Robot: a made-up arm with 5 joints. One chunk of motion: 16 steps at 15 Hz.
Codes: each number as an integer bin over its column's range. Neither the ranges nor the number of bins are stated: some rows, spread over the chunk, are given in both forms.
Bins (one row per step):
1: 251 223 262 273 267
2: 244 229 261 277 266
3: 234 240 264 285 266
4: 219 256 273 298 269
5: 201 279 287 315 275
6: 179 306 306 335 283
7: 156 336 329 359 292
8: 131 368 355 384 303
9: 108 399 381 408 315
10: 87 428 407 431 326
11: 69 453 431 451 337
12: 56 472 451 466 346
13: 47 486 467 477 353
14: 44 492 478 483 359
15: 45 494 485 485 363
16: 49 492 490 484 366
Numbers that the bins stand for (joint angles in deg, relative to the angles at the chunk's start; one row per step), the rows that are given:
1: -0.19 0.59 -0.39 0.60 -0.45
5: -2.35 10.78 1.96 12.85 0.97
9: -6.35 32.62 10.79 39.97 8.10
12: -8.59 45.90 17.36 56.88 13.62
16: -8.89 49.54 21.03 62.13 17.18
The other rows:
2: -0.50 1.68 -0.48 1.77 -0.63
3: -0.93 3.68 -0.20 4.10 -0.63
4: -1.57 6.59 0.64 7.89 -0.10
6: -3.29 15.69 3.74 18.68 2.40
7: -4.28 21.15 5.90 25.68 4.00
8: -5.36 26.97 8.35 32.97 5.96
10: -7.25 37.89 13.23 46.67 10.05
11: -8.03 42.44 15.49 52.50 12.01
13: -8.98 48.45 18.87 60.09 14.86
14: -9.11 49.54 19.90 61.84 15.93
15: -9.06 49.91 20.56 62.42 16.64

